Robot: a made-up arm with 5 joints.
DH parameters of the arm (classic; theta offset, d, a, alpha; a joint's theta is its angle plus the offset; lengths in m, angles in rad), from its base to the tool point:
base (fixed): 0 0 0.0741 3.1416
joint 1: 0 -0.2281 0.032 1.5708
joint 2: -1.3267 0 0.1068 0
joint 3: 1.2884 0 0.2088 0
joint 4: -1.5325 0.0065 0 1.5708
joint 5: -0.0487 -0.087 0 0
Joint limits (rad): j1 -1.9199..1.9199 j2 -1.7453..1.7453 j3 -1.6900..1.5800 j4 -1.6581..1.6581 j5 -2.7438..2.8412
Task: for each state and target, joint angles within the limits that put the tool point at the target. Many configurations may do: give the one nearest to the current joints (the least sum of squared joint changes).
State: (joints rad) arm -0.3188 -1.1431 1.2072 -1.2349 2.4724
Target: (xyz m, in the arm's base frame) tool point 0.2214 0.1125 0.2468
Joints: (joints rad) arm -0.6172 -0.8155 1.5800 -1.6528 2.4724
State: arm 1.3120 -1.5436 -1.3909 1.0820 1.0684
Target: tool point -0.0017 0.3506 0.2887
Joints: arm 1.3398 -1.6503 -1.4450 0.4503 1.0684
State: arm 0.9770 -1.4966 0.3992 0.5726 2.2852
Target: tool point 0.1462 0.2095 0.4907
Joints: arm 1.8729 -1.7382 -0.3928 0.2160 2.2852
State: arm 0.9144 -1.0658 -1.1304 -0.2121 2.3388
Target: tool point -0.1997 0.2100 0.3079
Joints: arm 0.6354 -1.2844 -1.5646 -0.6050 2.3388
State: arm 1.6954 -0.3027 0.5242 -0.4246 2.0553
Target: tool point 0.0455 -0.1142 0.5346
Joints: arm 1.8714 -1.0495 0.3093 -0.6701 2.0553
